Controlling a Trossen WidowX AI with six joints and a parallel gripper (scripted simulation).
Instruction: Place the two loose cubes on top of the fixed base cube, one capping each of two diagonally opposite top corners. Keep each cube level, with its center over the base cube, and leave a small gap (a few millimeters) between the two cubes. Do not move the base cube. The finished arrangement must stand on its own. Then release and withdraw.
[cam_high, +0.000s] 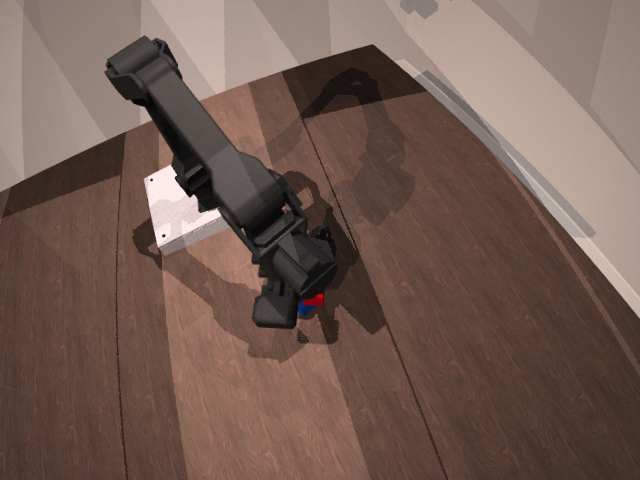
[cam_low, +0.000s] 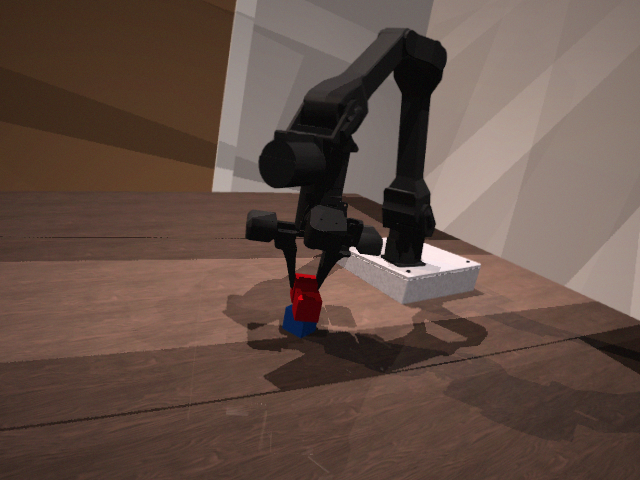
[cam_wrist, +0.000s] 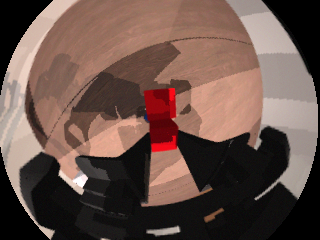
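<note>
My gripper tip is now 40 mm to the right of the red cube, 10 mm short of it and 10 mm above it. Also, from my gripper tip: blue base cube 40 mm below, 20 mm to the left, 10 mm ahead.
</note>
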